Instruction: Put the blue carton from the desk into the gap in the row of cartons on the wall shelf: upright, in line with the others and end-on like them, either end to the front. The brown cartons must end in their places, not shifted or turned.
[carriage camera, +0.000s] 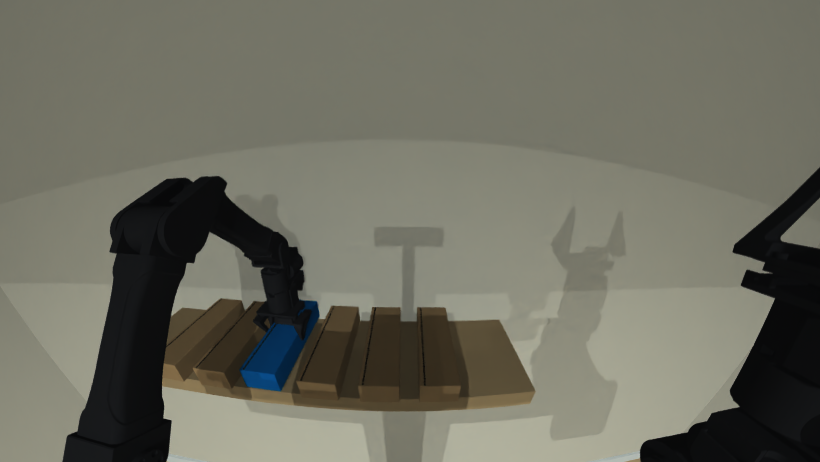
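The blue carton is upright and end-on in the row on the wall shelf, between two brown cartons. The brown carton is at its left and the brown carton at its right, with a strip of shelf showing on the right side. Whether its underside touches the shelf I cannot tell. My left gripper reaches down from above and is shut on the blue carton, fingers on its two long sides, towards the back half. My right gripper's fingertips are outside the picture; one dark finger shows at the right edge, and the gripper is open.
More brown cartons stand to the right in the row, and another brown carton stands at the far left, partly behind my left arm. The wall rises behind the shelf, with shadows of both arms on it.
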